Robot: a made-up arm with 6 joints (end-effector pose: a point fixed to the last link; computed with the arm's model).
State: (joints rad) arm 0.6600 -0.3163 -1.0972 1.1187 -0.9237 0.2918
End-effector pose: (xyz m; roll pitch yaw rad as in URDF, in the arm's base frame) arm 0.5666 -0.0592 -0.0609 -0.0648 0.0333 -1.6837
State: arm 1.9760 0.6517 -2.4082 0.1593 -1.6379 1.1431
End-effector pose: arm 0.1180 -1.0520 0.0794 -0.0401 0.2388 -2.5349
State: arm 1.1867 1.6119 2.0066 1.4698 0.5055 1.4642
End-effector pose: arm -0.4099 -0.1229 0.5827 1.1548 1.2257 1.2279
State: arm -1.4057 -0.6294 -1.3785 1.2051 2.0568 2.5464
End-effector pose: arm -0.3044 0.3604 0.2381 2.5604 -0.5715 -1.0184
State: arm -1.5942 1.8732 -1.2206 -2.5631 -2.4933 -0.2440
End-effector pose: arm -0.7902 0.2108 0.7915 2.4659 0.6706 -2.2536
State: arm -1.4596 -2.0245 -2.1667 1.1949 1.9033 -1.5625
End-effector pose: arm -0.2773 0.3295 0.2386 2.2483 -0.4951 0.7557
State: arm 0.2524 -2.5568 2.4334 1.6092 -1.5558 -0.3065
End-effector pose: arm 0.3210 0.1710 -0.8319 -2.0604 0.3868 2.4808
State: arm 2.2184 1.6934 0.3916 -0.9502 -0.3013 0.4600
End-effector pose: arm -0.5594 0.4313 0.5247 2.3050 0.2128 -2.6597
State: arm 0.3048 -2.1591 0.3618 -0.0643 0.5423 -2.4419
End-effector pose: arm 0.2247 -0.1893 0.1775 -2.8325 -0.0422 0.7206
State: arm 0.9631 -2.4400 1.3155 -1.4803 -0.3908 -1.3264
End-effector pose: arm 0.4074 -0.2439 -0.5437 -2.3355 -0.0672 0.7620
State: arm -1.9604 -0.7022 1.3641 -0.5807 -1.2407 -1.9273
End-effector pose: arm -0.7594 -0.2207 1.0240 1.2508 0.6446 -3.1084
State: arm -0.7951 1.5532 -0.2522 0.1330 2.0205 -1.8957
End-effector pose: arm -0.2825 0.3421 0.0523 -2.0194 0.4629 3.0859
